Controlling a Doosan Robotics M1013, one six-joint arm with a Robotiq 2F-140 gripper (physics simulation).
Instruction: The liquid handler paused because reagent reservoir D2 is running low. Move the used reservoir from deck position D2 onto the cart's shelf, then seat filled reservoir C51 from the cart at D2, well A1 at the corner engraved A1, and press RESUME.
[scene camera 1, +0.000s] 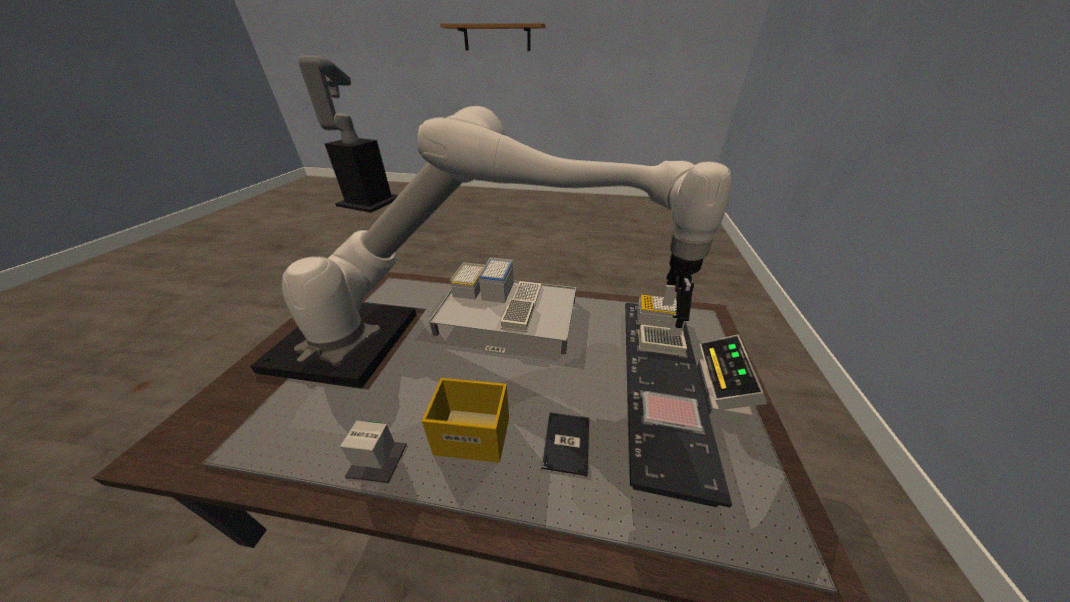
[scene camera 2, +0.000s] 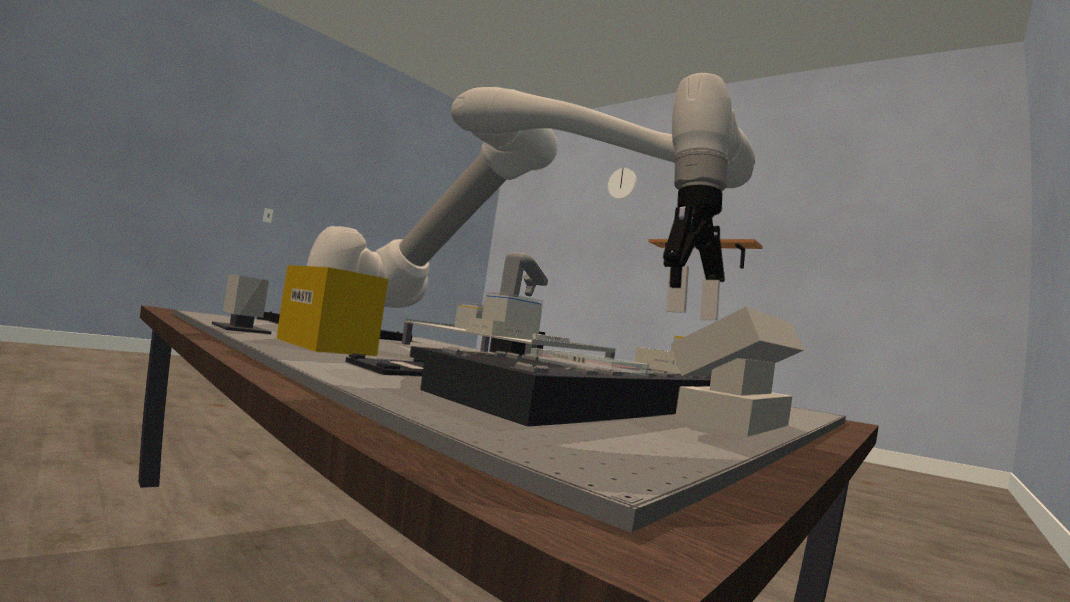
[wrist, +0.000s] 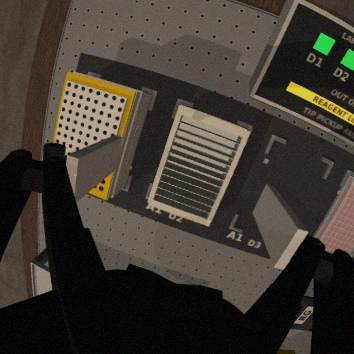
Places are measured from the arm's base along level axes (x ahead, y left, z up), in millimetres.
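Where they show: gripper, fingertip midpoint: (scene camera 1: 671, 318) (scene camera 2: 693, 316) (wrist: 189, 175); arm's base, origin of the base link: (scene camera 1: 340, 340).
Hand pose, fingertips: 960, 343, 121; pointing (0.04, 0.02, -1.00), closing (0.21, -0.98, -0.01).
Each offset is from my fingertips to the top centre of the thing, as dx, dy, dz. Level surfaces: height alone.
The used reservoir {-9, -8, -63} (scene camera 1: 662, 338) (wrist: 197, 165), a cream frame with parallel troughs, sits at D2 on the black deck {dz -94} (scene camera 1: 677, 465) (wrist: 254, 155). My gripper (scene camera 1: 677, 310) (scene camera 2: 692, 295) (wrist: 189, 175) is open and empty above it; in the wrist view its pale pads stand on either side of the reservoir, the left one overlapping the yellow tip rack at D1. The cart (scene camera 1: 553, 318) carries two pale slotted or gridded pieces, a rear one {-482, +60, -67} (scene camera 1: 526, 291) and a front one {-457, -73, -50} (scene camera 1: 517, 313); C51 is not legible on either. The RESUME button block {-578, -602, -37} (scene camera 1: 366, 443) (scene camera 2: 245, 295) stands at the front left.
A yellow tip rack {-30, +114, -29} (scene camera 1: 656, 306) (wrist: 92, 112) is at D1, a pink plate {+35, -252, -80} (scene camera 1: 671, 411) at D4. The lamp panel (scene camera 1: 734, 370) (scene camera 2: 740, 340) (wrist: 310, 75) stands beside the deck. Two tall boxes {-694, +19, -11} (scene camera 1: 468, 278) {-588, +39, +22} (scene camera 1: 496, 280) share the cart. The WASTE bin {-405, -467, -6} (scene camera 1: 467, 441) (scene camera 2: 329, 310) and RG pad {-183, -398, -127} (scene camera 1: 566, 458) are in front.
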